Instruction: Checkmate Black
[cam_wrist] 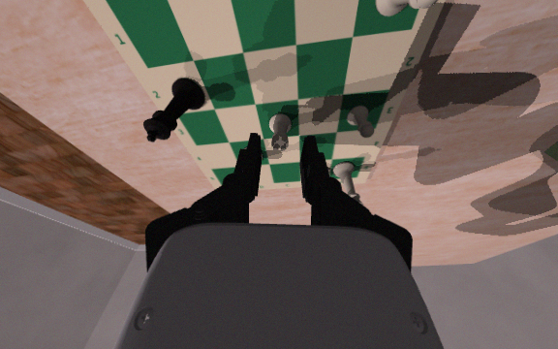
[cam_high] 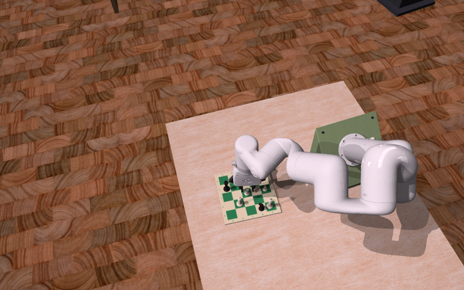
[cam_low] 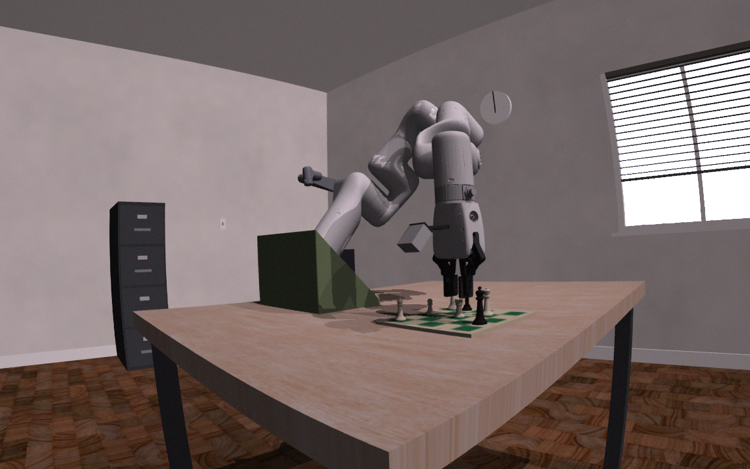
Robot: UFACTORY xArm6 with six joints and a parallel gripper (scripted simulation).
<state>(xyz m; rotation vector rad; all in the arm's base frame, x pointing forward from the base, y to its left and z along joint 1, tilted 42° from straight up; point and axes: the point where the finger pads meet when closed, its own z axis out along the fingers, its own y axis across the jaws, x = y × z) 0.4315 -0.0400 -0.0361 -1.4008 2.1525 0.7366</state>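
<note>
Right now my hand is 60 mm above the chessboard. From my hand the other things lie so: tall white piece (50 mm behind, 90 mm to the left, 30 mm below).
</note>
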